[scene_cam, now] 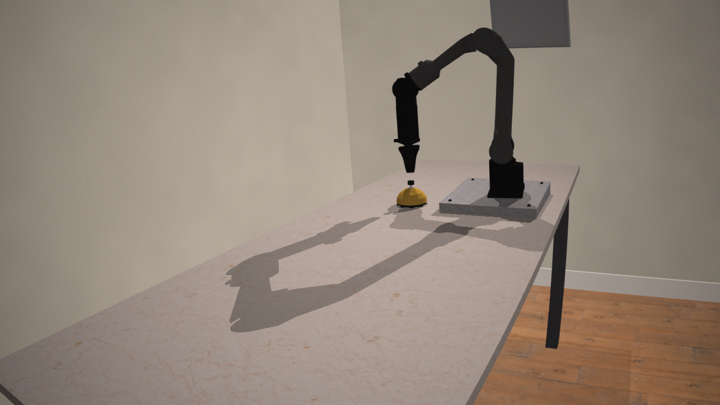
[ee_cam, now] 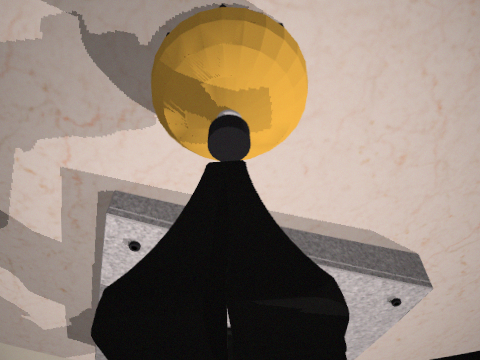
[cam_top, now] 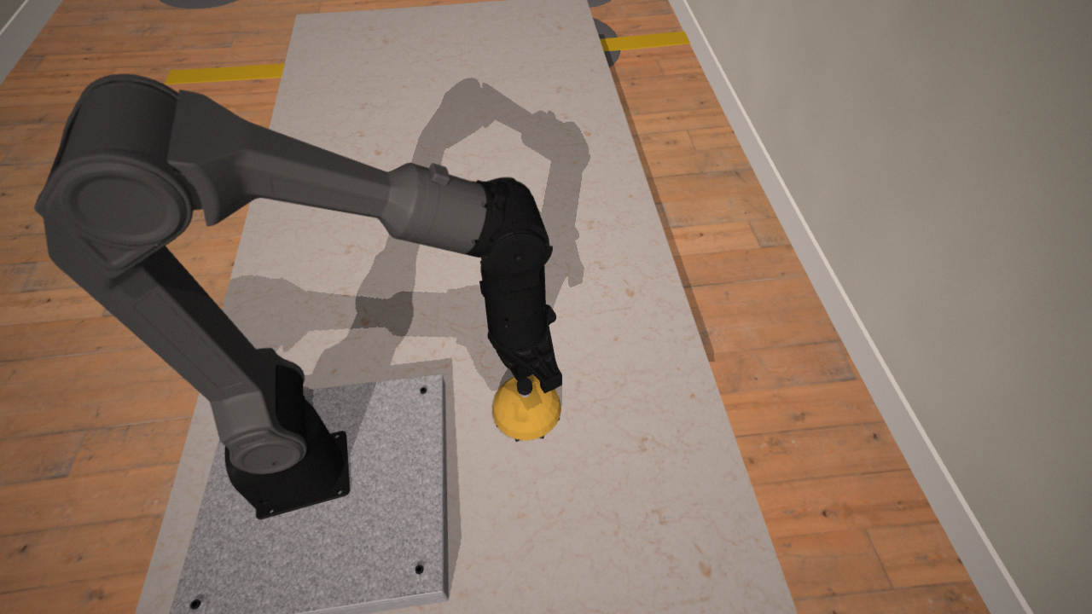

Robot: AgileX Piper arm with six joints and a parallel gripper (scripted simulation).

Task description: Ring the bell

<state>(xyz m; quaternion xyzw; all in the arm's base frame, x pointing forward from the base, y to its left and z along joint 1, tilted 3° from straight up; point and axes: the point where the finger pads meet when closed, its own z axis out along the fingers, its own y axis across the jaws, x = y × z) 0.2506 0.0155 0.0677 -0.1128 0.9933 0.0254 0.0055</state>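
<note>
Now: hand 40 mm above the small black button. Also, from my hand: yellow dome bell 60 mm below.
</note>
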